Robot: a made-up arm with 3 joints. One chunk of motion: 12 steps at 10 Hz.
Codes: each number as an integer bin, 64 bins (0 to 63) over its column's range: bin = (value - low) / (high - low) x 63, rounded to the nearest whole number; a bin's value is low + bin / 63 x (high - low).
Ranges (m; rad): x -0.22..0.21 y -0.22..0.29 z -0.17..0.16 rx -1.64..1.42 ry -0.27..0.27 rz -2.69..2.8
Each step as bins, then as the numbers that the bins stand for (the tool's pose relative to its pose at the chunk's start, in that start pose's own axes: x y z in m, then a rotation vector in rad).
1 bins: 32 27 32 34 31 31
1 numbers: -0.0016 -0.0014 -0.0024 0.0114 -0.0043 0.0114
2 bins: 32 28 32 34 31 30
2 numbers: -0.0016 0.0067 -0.0024 0.0114 -0.0043 -0.0757
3 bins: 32 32 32 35 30 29
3 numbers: -0.0016 0.0390 -0.0024 0.0600 -0.0129 -0.1629
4 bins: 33 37 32 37 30 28
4 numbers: 0.0052 0.0795 -0.0024 0.1571 -0.0129 -0.2500
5 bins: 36 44 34 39 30 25
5 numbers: 0.0257 0.1362 0.0081 0.2543 -0.0129 -0.5114
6 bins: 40 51 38 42 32 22
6 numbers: 0.0530 0.1929 0.0290 0.4000 0.0043 -0.7729
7 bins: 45 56 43 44 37 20
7 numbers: 0.0871 0.2333 0.0552 0.4971 0.0471 -0.9471
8 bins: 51 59 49 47 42 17
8 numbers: 0.1281 0.2576 0.0867 0.6429 0.0900 -1.2086
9 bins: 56 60 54 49 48 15
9 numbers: 0.1622 0.2657 0.1129 0.7400 0.1414 -1.3829
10 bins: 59 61 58 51 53 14
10 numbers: 0.1827 0.2738 0.1338 0.8371 0.1843 -1.4700
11 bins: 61 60 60 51 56 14
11 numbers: 0.1963 0.2657 0.1443 0.8371 0.2100 -1.4700
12 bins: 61 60 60 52 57 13
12 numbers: 0.1963 0.2657 0.1443 0.8857 0.2186 -1.5571
